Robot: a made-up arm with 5 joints.
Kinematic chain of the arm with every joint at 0, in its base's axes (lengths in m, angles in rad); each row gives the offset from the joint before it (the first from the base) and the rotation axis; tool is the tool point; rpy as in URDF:
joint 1: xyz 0.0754 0 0.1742 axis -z
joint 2: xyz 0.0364 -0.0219 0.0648 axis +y
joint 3: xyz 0.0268 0 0.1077 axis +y
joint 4: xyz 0.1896 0 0.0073 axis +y
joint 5: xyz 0.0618 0.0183 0 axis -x
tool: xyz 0 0 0 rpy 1.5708 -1.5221 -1.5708
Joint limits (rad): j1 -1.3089..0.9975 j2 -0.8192..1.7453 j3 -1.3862..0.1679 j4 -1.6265..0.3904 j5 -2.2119..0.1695
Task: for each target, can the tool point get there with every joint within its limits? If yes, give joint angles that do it. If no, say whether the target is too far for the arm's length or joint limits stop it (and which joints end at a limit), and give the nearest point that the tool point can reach.
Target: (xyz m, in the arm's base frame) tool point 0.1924 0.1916 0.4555
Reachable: yes | joints -1.0386 -0.2069 0.0123 -1.3869 -1.4454
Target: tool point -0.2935 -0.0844 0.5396
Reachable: no: too far | nearest point -0.1218 -0.0451 0.4955 | short by 0.182 m
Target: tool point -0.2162 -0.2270 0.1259
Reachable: no: joint limits stop it (at a limit: joint 2, joint 3, joint 4) | nearest point -0.0745 -0.1167 0.4411 | short by 0.363 m
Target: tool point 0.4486 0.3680 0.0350
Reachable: no: too far | nearest point 0.3395 0.2604 0.0991 | short by 0.166 m
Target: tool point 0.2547 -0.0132 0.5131
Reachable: yes | joints 0.0537 -0.5886 -0.0315 -0.4287 -0.9443
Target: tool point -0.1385 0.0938 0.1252
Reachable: no: joint limits stop it (at a limit: joint 1, joint 2, joint 3, joint 4) | nearest point 0.0892 0.0374 -0.0331 | short by 0.283 m
